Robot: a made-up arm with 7 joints.
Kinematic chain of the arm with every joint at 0, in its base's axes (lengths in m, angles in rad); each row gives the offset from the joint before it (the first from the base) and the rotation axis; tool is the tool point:
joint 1: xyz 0 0 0 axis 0 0.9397 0.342
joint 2: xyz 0 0 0 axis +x
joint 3: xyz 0 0 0 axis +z
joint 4: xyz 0.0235 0 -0.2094 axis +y
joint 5: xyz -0.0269 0 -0.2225 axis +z
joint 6: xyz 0 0 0 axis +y
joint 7: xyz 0 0 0 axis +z
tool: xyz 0 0 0
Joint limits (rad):
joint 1: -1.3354..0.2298
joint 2: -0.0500..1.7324
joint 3: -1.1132..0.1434
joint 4: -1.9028..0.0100
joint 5: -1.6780..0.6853
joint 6: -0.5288..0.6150
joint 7: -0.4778..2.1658
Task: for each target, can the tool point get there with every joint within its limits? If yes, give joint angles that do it. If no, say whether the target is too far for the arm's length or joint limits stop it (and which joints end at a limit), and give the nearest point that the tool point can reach.
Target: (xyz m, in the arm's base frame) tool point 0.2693 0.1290 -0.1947
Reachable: yes | joints -0.2233 0.9527 -0.4948 -1.4526 -0.9542 -0.1329 0.0032
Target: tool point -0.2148 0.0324 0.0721
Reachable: no: joint limits stop it (at a limit: joint 1, joint 2, joint 3, joint 4) | nearest point 0.0523 0.0758 0.2770 | short by 0.339 m
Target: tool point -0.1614 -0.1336 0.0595
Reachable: no: joint limits stop it (at a limit: joint 1, joint 2, joint 3, joint 4) | nearest point 0.0882 -0.2782 -0.0065 | short by 0.296 m
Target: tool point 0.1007 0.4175 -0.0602
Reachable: yes | joints -0.1228 1.4706 -0.3542 -0.3775 -0.1313 0.4789 0.5574
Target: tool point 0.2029 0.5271 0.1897
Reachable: no: too far | nearest point 0.1481 0.3847 0.1384 | short by 0.161 m
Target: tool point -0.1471 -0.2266 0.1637
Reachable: no: joint limits stop it (at a limit: joint 1, joint 2, joint 4) | nearest point 0.1129 -0.2648 0.0481 | short by 0.287 m
